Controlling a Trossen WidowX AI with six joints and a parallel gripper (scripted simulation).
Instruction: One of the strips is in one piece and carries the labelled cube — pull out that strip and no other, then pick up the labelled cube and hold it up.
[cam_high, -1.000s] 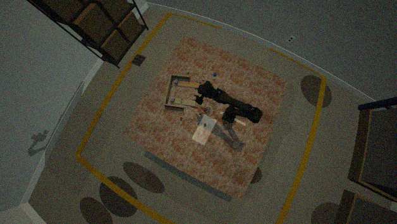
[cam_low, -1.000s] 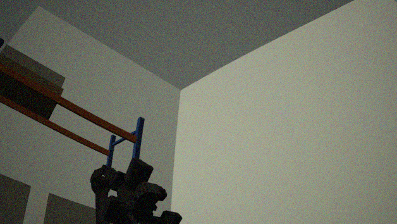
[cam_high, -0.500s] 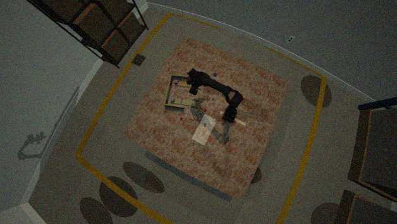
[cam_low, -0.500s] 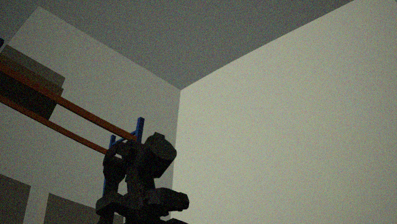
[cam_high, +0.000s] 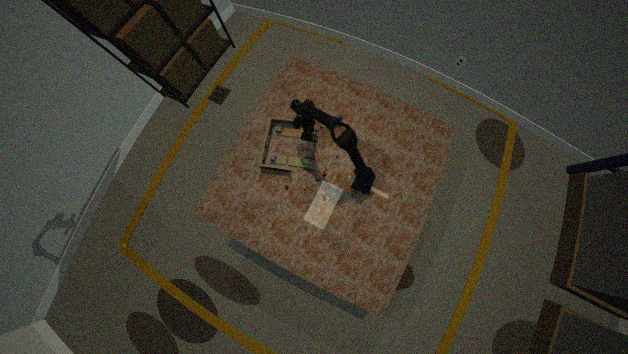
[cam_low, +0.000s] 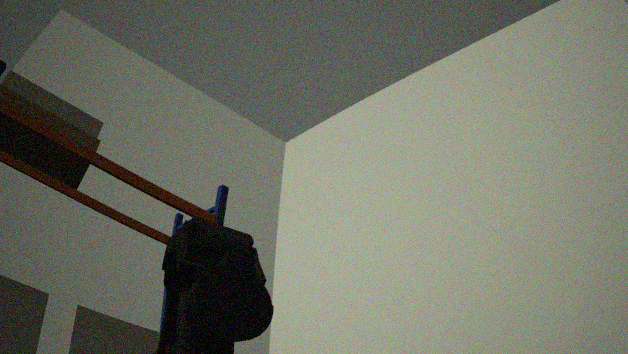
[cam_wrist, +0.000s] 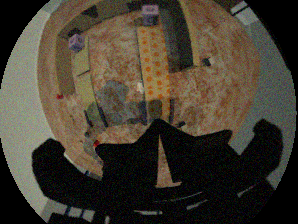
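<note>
Now: gripper tip 10 cm short of the narrow orange strip, 7 cm above it and 3 cm to the right of it.
</note>
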